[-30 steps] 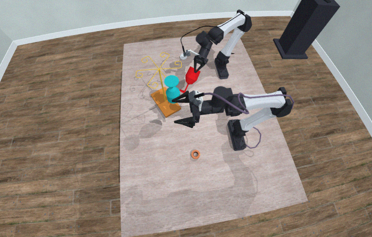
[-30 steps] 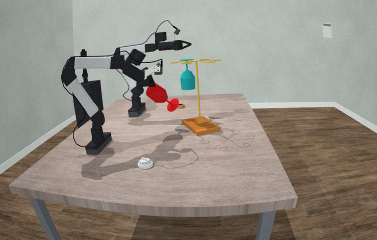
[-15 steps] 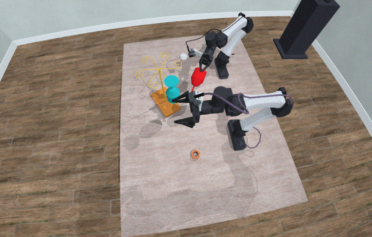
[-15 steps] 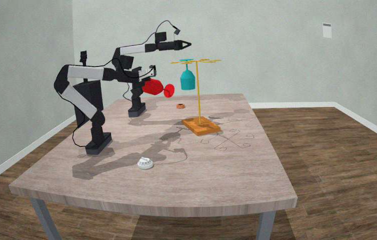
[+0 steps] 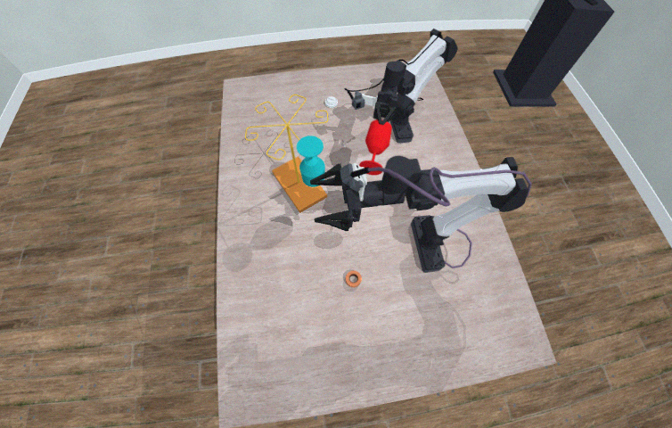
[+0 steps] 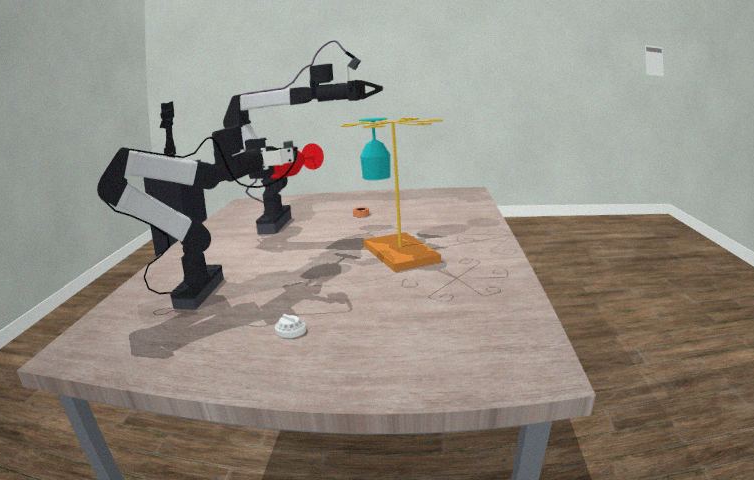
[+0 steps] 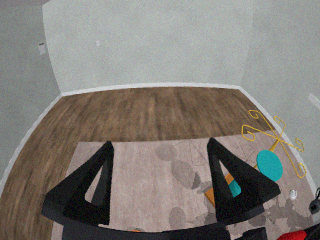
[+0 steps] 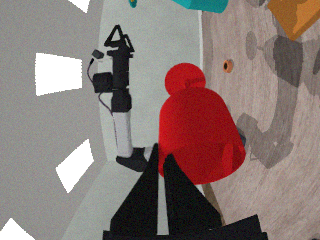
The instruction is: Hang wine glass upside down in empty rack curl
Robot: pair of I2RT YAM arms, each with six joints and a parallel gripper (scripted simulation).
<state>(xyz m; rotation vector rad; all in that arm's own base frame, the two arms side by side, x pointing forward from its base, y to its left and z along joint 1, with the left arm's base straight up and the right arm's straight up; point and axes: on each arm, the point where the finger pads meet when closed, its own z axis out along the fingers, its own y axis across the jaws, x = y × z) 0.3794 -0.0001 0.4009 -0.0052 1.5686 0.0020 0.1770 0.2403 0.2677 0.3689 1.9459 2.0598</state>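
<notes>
The red wine glass lies 3 cm ahead of my right hand, 8 cm to the left of it and 4 cm below it. Also, from my right hand: teal glass 23 cm ahead, 12 cm to the left, 1 cm below; yellow wire rack 30 cm ahead, 3 cm to the left, 12 cm below; white dial 14 cm ahead, 41 cm to the right, 28 cm below.
My left gripper is now 260 mm to the left of the red wine glass, 190 mm past it and 180 mm above it. Also, from my left hand: teal glass (220 mm to the right, 150 mm below, 10 mm ahead); yellow wire rack (310 mm to the right, 260 mm below, 80 mm ahead); white dial (750 mm to the right, 420 mm below, 80 mm behind).
</notes>
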